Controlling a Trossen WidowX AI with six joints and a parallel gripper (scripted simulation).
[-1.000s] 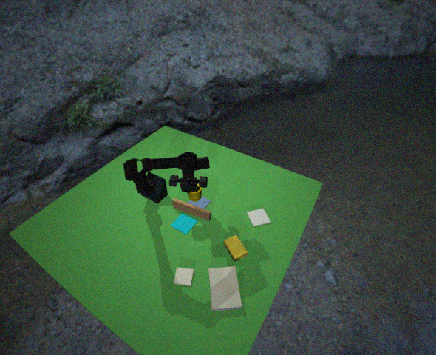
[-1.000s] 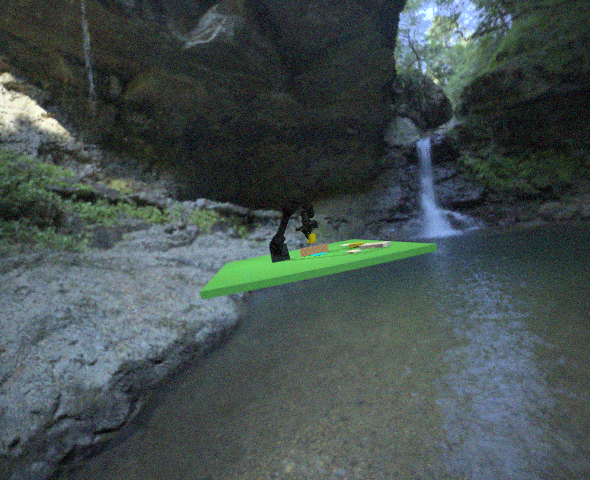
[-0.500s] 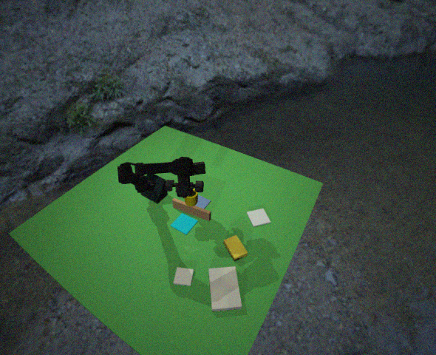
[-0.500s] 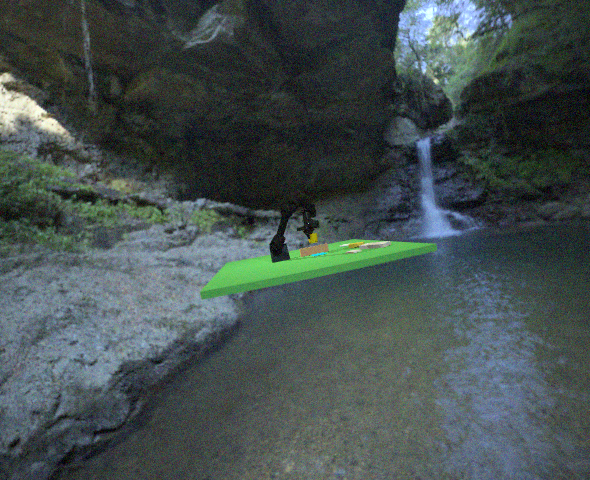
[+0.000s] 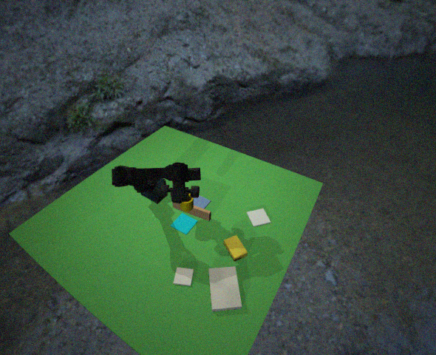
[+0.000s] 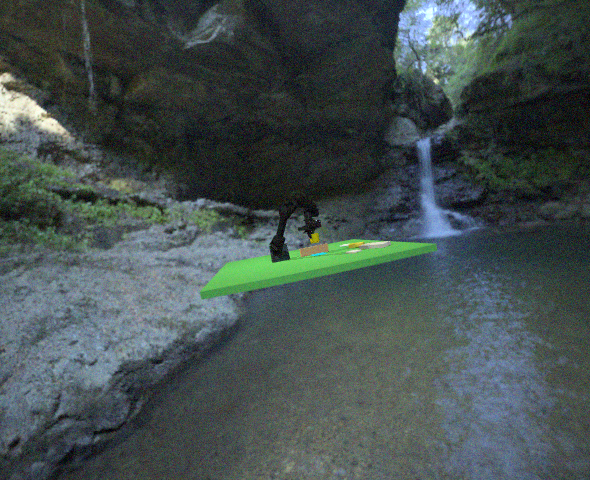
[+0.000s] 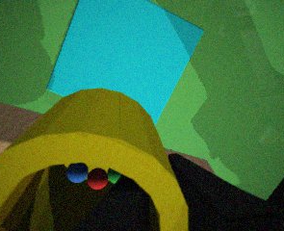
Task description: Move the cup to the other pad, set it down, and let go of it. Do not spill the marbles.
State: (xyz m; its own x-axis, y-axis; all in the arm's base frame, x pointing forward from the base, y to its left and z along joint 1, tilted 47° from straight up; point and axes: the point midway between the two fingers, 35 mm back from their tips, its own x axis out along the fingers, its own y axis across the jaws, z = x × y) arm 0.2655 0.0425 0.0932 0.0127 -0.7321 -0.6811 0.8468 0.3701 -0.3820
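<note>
My gripper tip is 3 cm short of the cyan pad, 2 cm to the left of it and 13 cm above it. Round my gripper tip: yellow cup (2 cm ahead, 2 cm to the left); brown wooden bar (2 cm ahead, 6 cm to the left, 10 cm below); grey-blue pad (14 cm to the left, 13 cm below).
</note>
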